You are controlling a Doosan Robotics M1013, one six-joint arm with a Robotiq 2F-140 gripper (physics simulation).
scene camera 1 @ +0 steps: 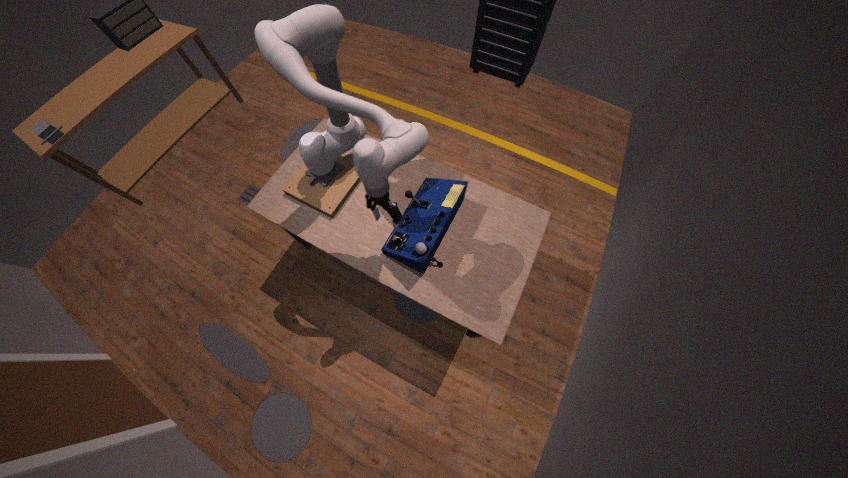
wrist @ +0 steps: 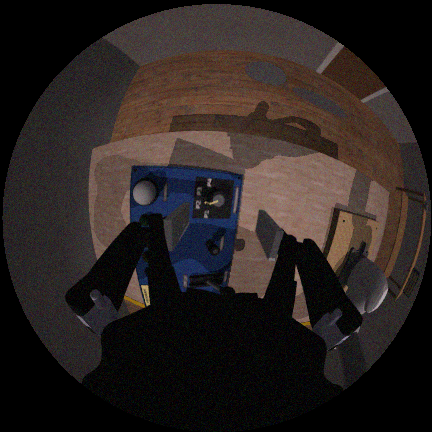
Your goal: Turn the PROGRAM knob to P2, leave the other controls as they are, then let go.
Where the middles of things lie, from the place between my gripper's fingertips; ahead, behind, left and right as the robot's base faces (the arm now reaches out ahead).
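Measured from the blue control panel (scene camera 1: 429, 222), my gripper is 190 mm to the right of it and 90 mm short of it, and I see my gripper 170 mm above it as well.
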